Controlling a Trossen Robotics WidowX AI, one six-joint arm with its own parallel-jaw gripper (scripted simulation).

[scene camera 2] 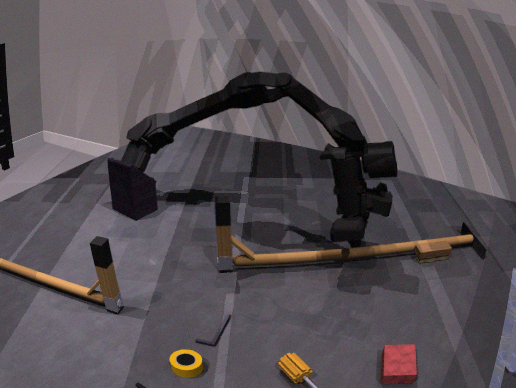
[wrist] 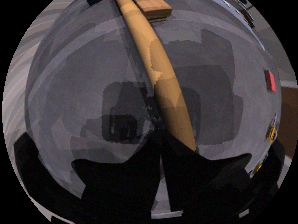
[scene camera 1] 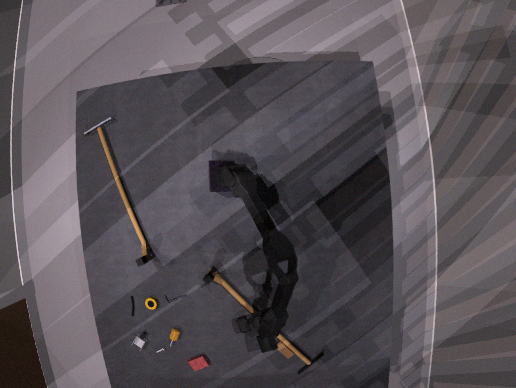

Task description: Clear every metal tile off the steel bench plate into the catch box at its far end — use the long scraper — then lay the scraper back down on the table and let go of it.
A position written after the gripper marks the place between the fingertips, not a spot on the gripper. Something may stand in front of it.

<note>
In view: the gripper [scene camera 2: 357,250] and a long wooden-handled scraper [scene camera 2: 225,260].
The long wooden-handled scraper also shows in scene camera 1 [scene camera 1: 212,274]. The gripper shows as well in the wrist view [wrist: 160,133].
</note>
